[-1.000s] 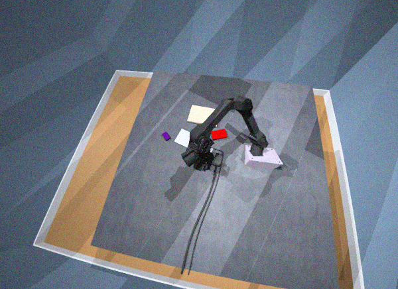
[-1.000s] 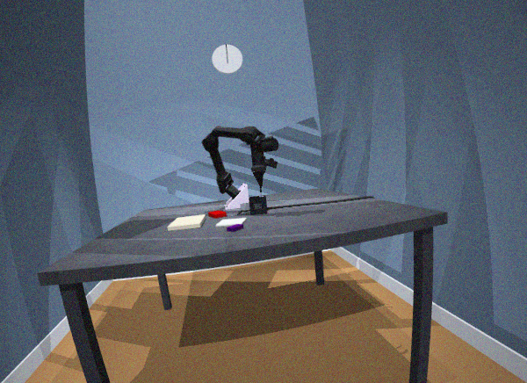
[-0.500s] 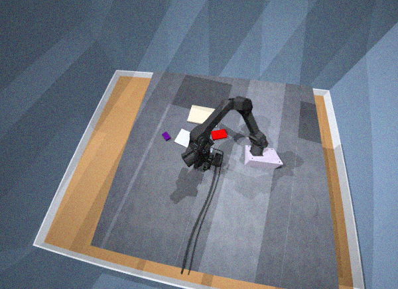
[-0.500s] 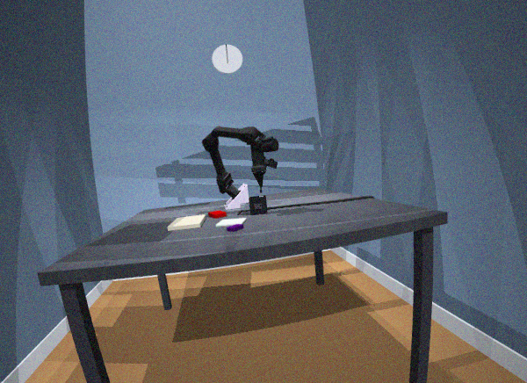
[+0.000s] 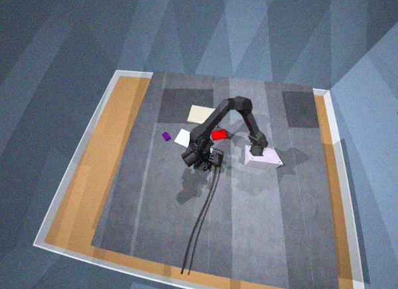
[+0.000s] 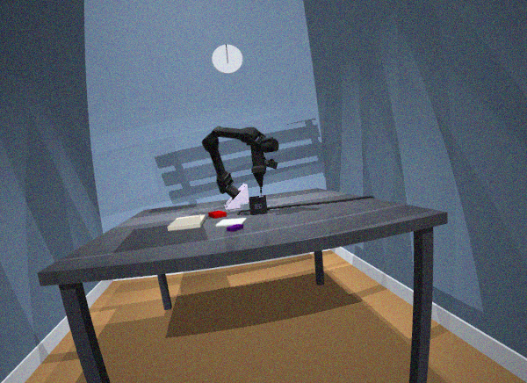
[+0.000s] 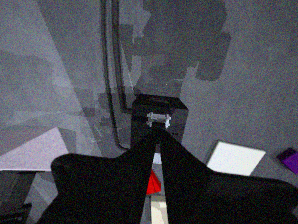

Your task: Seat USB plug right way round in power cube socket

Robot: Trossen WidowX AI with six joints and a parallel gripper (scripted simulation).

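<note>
The silver USB plug lies 20 mm below my gripper tip. Round my gripper tip: USB socket 10 mm to the right, 50 mm below; white square tile 130 mm ahead, 180 mm to the right, 120 mm below; red block 100 mm behind, 210 mm to the right, 110 mm below.
</note>
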